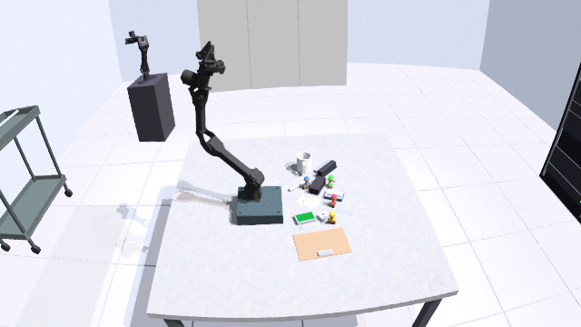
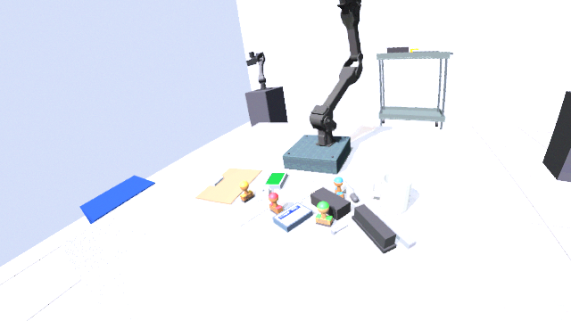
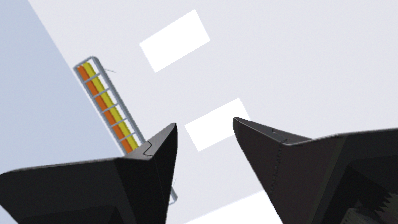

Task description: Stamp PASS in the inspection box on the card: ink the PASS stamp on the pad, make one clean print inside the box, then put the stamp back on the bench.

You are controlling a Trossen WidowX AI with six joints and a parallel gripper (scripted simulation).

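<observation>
My gripper tip is 80 cm above the bolt, 51 cm short of it and 16 cm to the right of it. The rest, counted from my gripper tip: blue-knobbed stamp: 79 cm below, 38 cm ahead, 10 cm to the left; cream inspection card: 81 cm below, 39 cm ahead, 1 cm to the right; white mug: 77 cm below, 36 cm ahead, 25 cm to the left.
</observation>
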